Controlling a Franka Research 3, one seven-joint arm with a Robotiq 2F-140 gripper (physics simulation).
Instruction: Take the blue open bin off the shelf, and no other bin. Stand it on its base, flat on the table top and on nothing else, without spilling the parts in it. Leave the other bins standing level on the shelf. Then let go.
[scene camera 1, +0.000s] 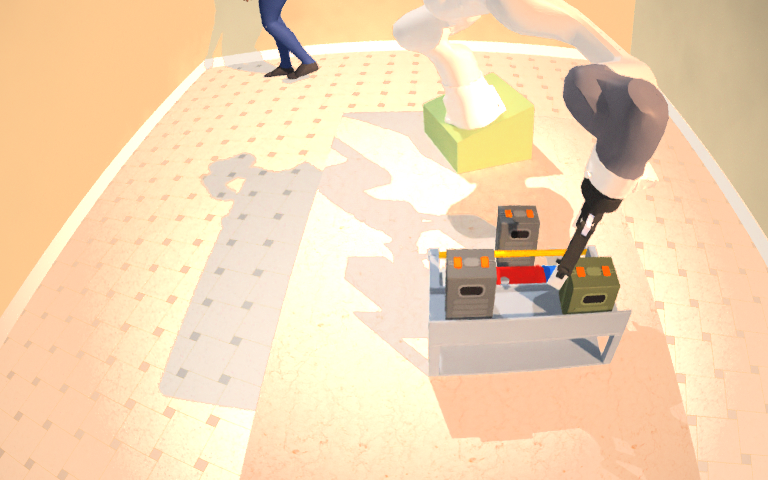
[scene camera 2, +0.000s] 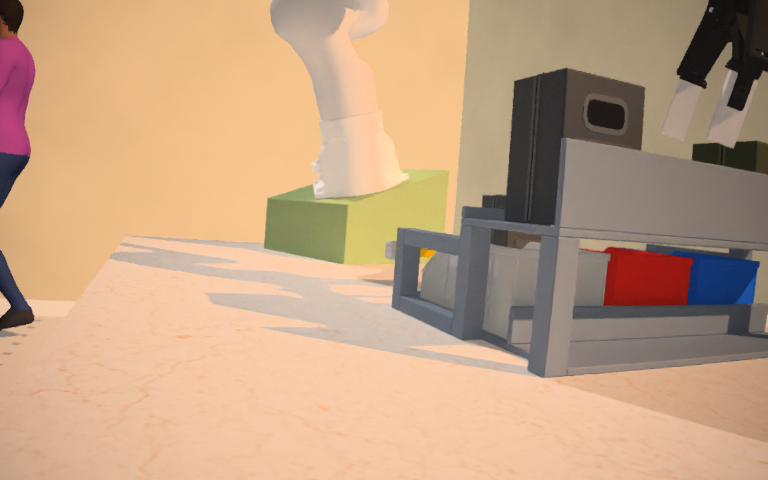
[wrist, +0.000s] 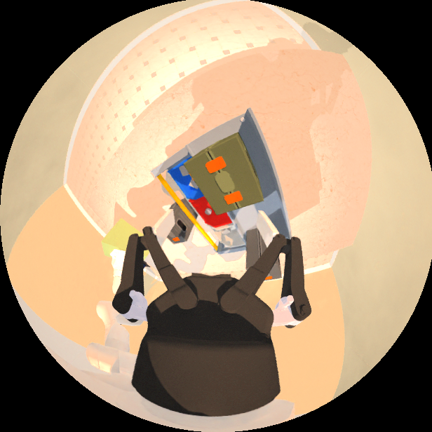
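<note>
The blue open bin (scene camera 1: 549, 273) (scene camera 2: 722, 280) (wrist: 188, 190) stands on the shelf (scene camera 1: 526, 328) (scene camera 2: 651, 181) (wrist: 265, 150), at the end beside the red bin (scene camera 1: 521, 275) (scene camera 2: 648, 277) (wrist: 201, 204). A green case partly hides it in the wrist view, where a grey part shows in it. A pale grey bin (scene camera 2: 560, 274) (wrist: 230, 237) stands on the red bin's other side. My gripper (scene camera 1: 556, 276) (scene camera 2: 697, 137) (wrist: 215, 216) is open and empty. Its fingertips are above the shelf, close to the green case in scene camera 1 and clear above the bins.
The green case (scene camera 1: 591, 285) (wrist: 240, 165) and a grey case (scene camera 1: 470, 305) (scene camera 2: 574, 113) stand on the shelf's upper deck. A yellow bar (scene camera 1: 532, 253) (wrist: 187, 210) crosses its robot side. Another grey case (scene camera 1: 518, 246) (wrist: 184, 220) stands beyond the bar. A person (scene camera 1: 280, 33) (scene camera 2: 14, 113) stands far back.
</note>
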